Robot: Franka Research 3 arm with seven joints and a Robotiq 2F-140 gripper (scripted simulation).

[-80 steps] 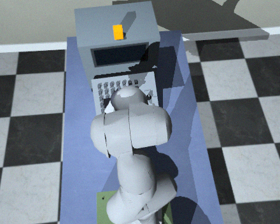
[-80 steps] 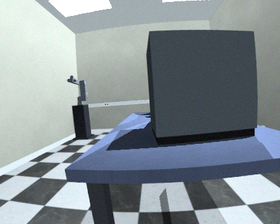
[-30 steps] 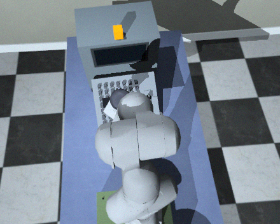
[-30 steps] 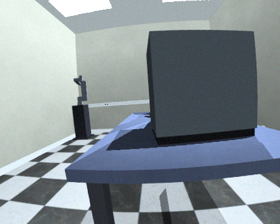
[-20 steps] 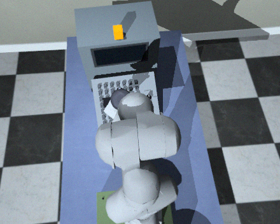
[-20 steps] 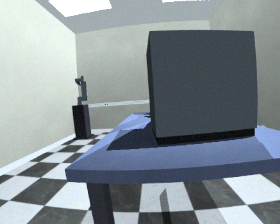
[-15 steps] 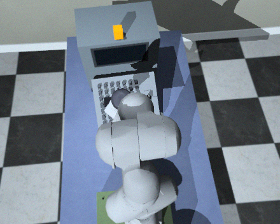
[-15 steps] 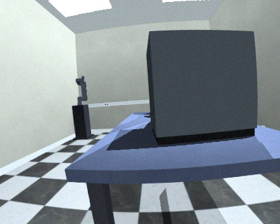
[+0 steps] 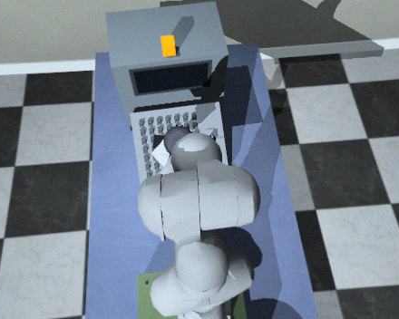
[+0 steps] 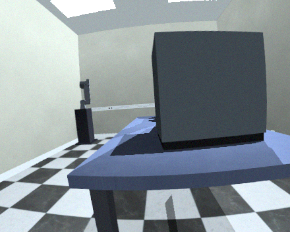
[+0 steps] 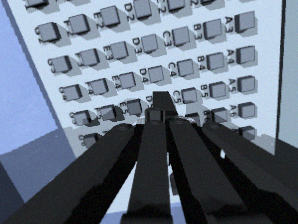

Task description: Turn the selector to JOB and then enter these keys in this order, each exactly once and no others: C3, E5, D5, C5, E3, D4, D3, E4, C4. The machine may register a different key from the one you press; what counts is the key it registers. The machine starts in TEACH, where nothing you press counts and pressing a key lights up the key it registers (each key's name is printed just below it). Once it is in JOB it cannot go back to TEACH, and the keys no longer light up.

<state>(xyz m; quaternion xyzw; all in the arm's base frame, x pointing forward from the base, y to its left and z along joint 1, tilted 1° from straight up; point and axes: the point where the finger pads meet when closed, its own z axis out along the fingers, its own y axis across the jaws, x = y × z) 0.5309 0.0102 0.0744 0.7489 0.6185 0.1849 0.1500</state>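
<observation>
My gripper is now 14 cm to the left of the black selector knob, 5 cm above it and 4 cm short of it. Also, from my hand: sloped keypad: 10 cm below, 6 cm ahead, 2 cm to the right.
</observation>
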